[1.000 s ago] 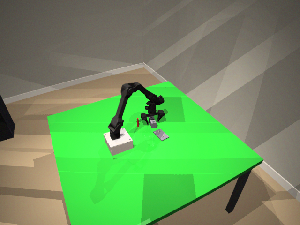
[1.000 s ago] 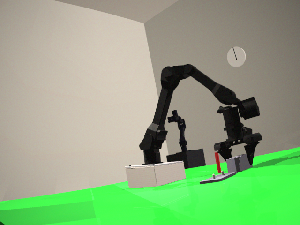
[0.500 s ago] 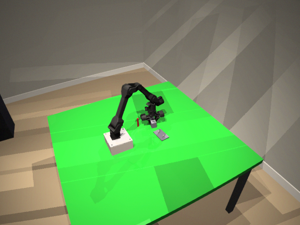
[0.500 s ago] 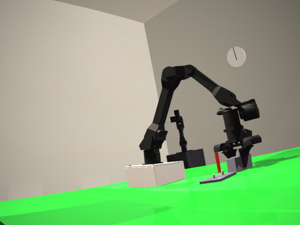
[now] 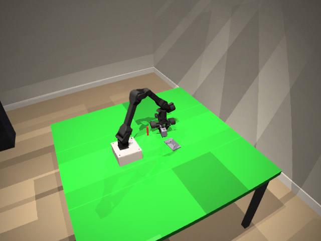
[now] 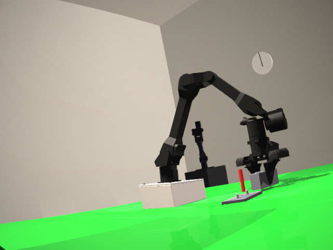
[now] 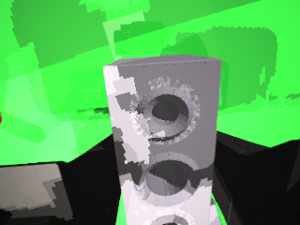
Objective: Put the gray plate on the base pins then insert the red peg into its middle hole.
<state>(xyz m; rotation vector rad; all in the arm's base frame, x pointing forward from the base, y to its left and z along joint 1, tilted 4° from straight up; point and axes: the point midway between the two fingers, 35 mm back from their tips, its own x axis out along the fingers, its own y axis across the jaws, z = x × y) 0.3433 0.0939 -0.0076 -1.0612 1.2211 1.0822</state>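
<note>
Now: the base 15 cm to the right of my gripper tip, 1 cm below it and 1 cm ahead of it. Round my gripper tip: gray plate: 3 cm above; then red peg: 11 cm behind, 3 cm to the left, 2 cm above.
</note>
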